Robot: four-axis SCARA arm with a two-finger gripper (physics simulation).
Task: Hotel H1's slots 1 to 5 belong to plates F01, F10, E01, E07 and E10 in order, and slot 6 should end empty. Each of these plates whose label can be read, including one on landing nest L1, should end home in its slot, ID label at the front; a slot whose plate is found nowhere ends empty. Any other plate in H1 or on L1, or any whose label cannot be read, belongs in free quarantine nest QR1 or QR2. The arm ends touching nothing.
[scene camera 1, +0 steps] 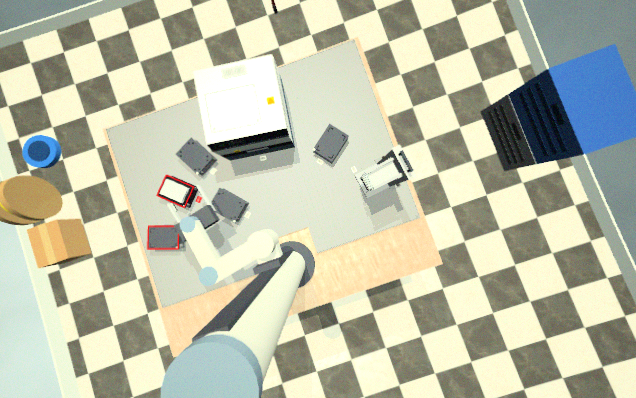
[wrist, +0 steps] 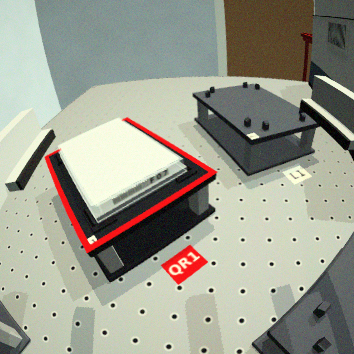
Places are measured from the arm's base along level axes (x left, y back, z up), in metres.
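Pixels of known places: gripper, fingertip midpoint: [scene camera 1: 183,194] [wrist: 176,96].
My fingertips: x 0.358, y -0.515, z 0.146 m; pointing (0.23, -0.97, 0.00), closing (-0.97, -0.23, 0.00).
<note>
Ahead of a thing's pixels: the offset from my fingertips to its middle. "spot": to the spot under its first point. Level surfaces: height alone.
A pale lidded plate @(dx +0.082, dy -0.055, dz -0.076 m) [scene camera 1: 175,191] [wrist: 120,162] lies on the red-rimmed nest QR1 @(dx +0.082, dy -0.054, dz -0.107 m) [scene camera 1: 189,201] [wrist: 150,214]; its front label reads F07 in the wrist view. Landing nest L1 @(dx -0.070, dy -0.198, dz -0.104 m) [scene camera 1: 196,156] [wrist: 250,110] is bare, with pegs on its top. The other red-rimmed nest @(dx +0.215, dy +0.154, dz -0.106 m) [scene camera 1: 163,237], left of the arm's end, bears no plate; its tag is hidden. Hotel H1 @(spot: dx -0.988, dy +0.220, dz +0.177 m) [scene camera 1: 403,161] stands at the right with a pale plate [scene camera 1: 381,176] showing on top; its lower slots and labels cannot be read. My gripper [scene camera 1: 190,199] [wrist: 176,96] is open and empty, its fingers spread wide above the table near QR1.
A large white device @(dx -0.431, dy -0.288, dz -0.010 m) [scene camera 1: 240,105] stands at the back of the table @(dz -0.133 m) [scene camera 1: 345,215]. A bare grey nest @(dx -0.768, dy -0.020, dz -0.106 m) [scene camera 1: 331,144] stands between it and the hotel. Another grey nest @(dx -0.152, dy +0.105, dz -0.104 m) [scene camera 1: 230,204] stands right of the gripper. The arm's column rises at the front edge.
</note>
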